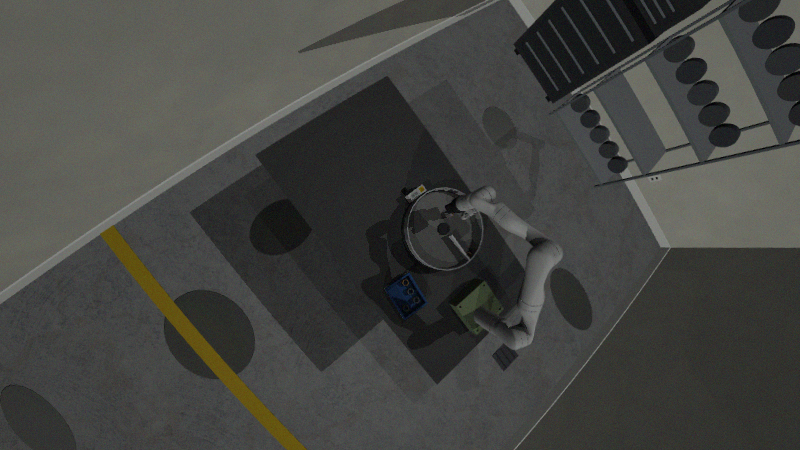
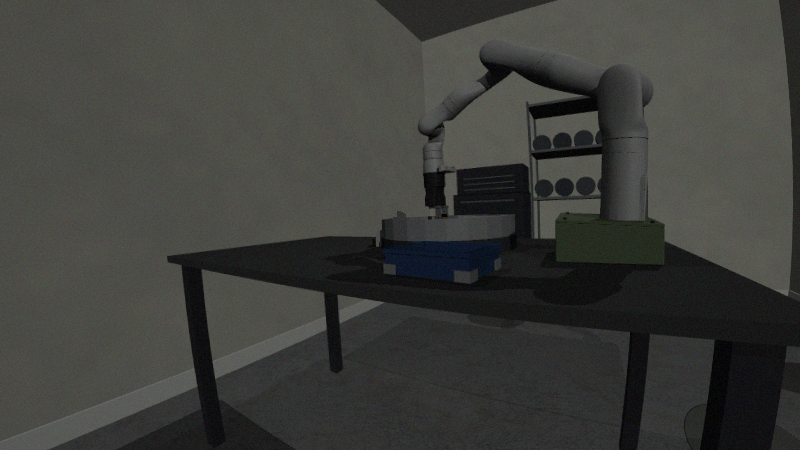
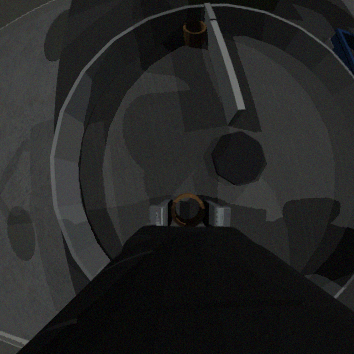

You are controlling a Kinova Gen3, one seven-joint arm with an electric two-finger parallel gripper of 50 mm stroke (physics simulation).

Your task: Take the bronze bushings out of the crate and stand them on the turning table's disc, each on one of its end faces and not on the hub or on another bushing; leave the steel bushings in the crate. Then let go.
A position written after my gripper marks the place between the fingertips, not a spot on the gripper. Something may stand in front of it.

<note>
I see my gripper [image 2: 442,224].
My gripper is seen too in image 3 [image 3: 186,209].
</note>
